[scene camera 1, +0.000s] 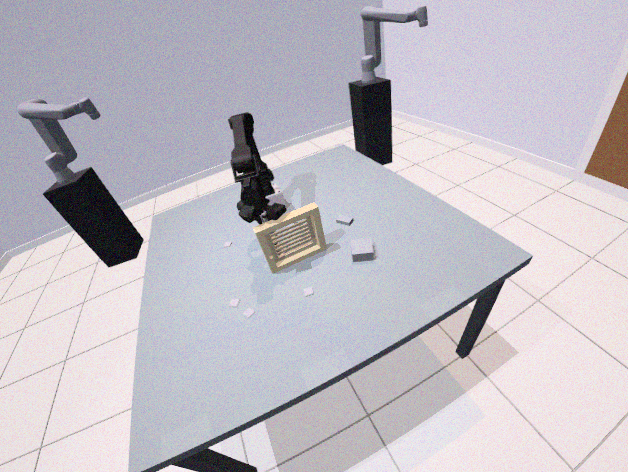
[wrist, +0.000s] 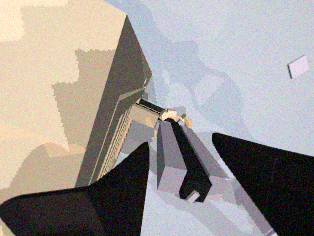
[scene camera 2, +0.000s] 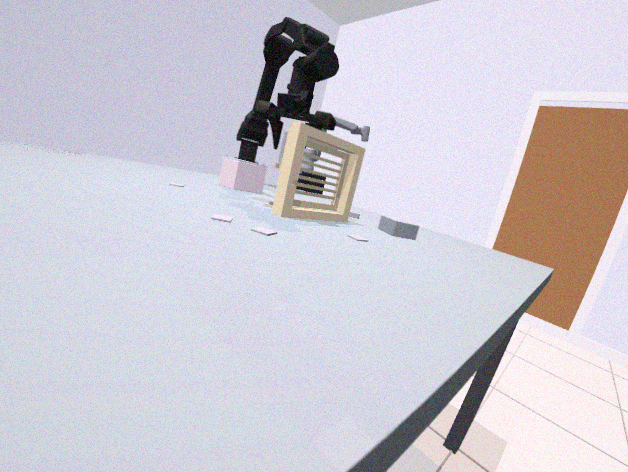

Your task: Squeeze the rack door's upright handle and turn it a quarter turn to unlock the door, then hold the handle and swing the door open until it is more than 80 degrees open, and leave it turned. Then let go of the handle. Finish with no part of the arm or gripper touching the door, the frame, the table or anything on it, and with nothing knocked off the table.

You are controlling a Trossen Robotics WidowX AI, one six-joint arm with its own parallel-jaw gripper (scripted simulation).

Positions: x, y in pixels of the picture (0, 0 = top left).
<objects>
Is my gripper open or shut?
Open.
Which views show my gripper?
Scene camera 1, the wrist view and scene camera 2: all of them.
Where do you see a rack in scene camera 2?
299, 136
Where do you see a rack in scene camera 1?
At 270, 246
</objects>
